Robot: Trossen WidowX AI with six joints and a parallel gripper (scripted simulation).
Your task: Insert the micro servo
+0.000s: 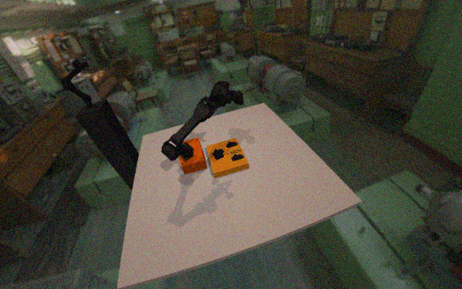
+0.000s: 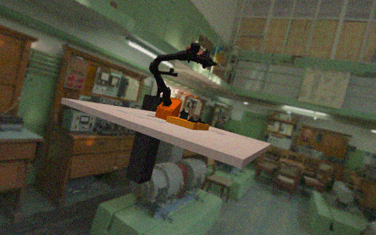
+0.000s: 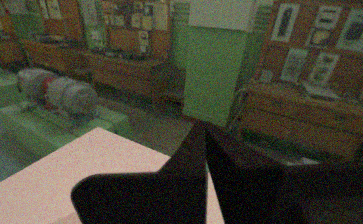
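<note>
Right now my gripper tip is 48 cm above the orange deck, 18 cm past it and 7 cm to the right of it.
</note>
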